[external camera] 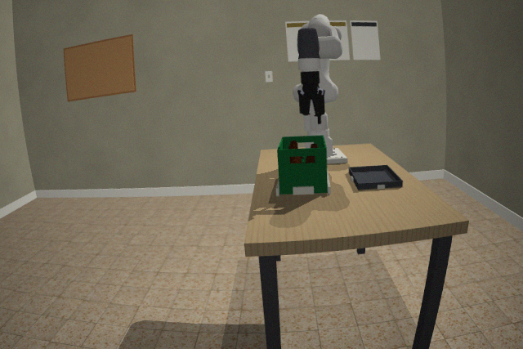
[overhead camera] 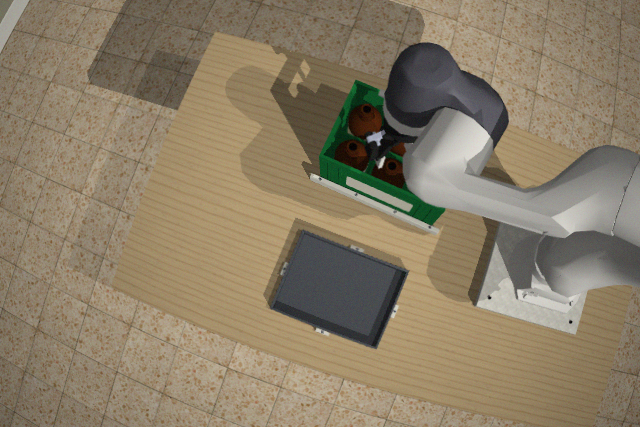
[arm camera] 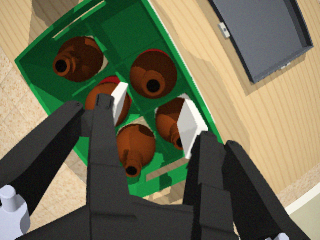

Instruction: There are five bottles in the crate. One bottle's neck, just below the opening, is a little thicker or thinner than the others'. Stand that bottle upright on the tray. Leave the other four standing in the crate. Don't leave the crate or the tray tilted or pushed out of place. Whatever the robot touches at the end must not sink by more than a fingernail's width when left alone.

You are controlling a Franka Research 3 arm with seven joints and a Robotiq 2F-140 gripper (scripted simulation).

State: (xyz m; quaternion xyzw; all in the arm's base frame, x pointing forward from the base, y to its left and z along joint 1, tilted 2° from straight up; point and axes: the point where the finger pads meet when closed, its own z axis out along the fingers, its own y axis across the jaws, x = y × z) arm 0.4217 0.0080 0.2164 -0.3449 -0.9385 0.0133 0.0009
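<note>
The green crate lies 4 cm to the right of my hand and 16 cm below it. Also, from my hand: glass bottle (16 cm below); dark grey tray (3 cm behind, 26 cm to the left, 23 cm below).
</note>
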